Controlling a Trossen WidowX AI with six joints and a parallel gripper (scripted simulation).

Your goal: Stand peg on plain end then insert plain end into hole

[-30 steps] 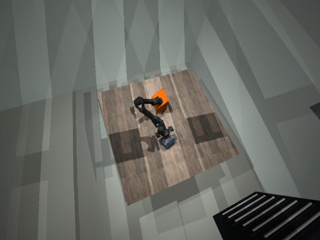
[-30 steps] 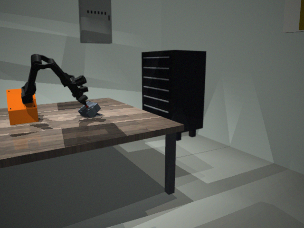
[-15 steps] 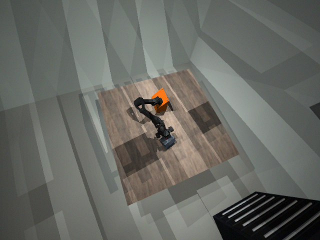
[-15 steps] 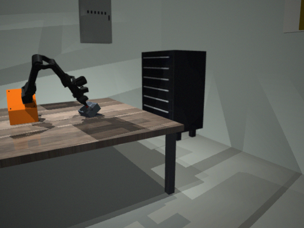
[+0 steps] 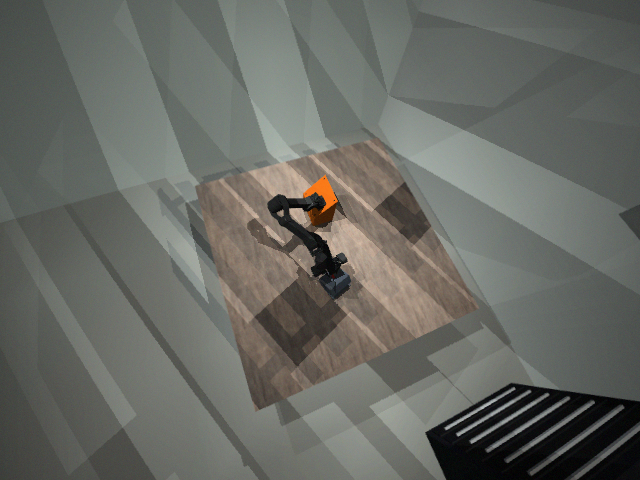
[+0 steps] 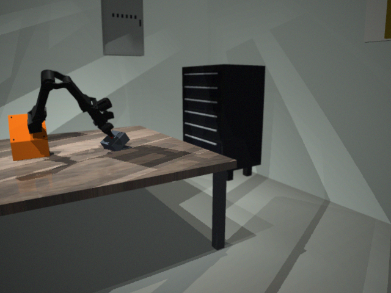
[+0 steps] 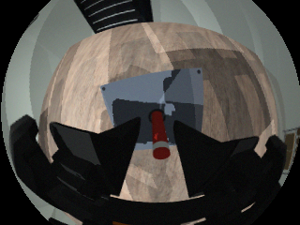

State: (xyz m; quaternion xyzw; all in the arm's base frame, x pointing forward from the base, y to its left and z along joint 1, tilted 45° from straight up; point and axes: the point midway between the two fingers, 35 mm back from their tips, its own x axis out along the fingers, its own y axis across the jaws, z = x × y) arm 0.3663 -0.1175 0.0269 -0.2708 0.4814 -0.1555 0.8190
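Now: gripper tip 1 cm past the red peg and 1 cm below it. From my gripper tip the other things lie so: blue-grey sloped panel (2 cm ahead, 1 cm to the left, 4 cm below).
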